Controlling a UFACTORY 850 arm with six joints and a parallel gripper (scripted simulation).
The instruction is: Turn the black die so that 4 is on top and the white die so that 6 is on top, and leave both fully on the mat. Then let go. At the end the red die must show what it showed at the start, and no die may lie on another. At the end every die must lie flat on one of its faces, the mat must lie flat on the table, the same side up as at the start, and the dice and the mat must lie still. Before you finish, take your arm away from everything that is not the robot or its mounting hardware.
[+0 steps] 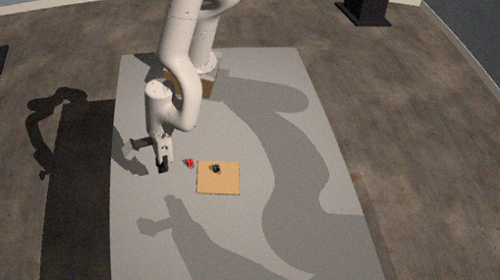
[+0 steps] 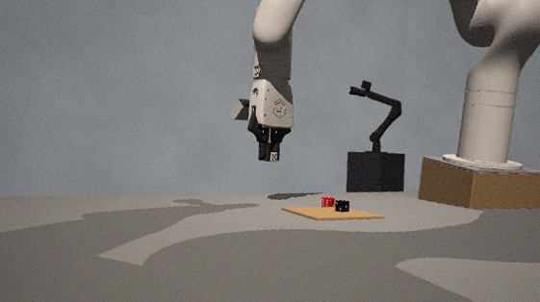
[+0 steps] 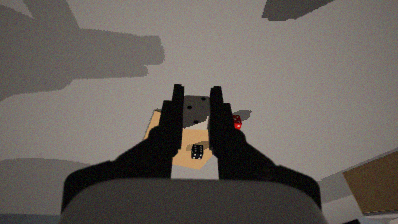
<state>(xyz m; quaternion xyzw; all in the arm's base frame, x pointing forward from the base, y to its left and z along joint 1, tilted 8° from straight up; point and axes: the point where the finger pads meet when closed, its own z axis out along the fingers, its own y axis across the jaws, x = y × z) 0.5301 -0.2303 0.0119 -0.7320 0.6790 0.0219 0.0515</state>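
The white die is 1 cm to the left of my hand and 1 cm below it. Also, from my hand: tan mat 19 cm to the left, 11 cm below; red die 8 cm behind, 11 cm to the left, 10 cm below; black die 3 cm behind, 19 cm to the left, 10 cm below.
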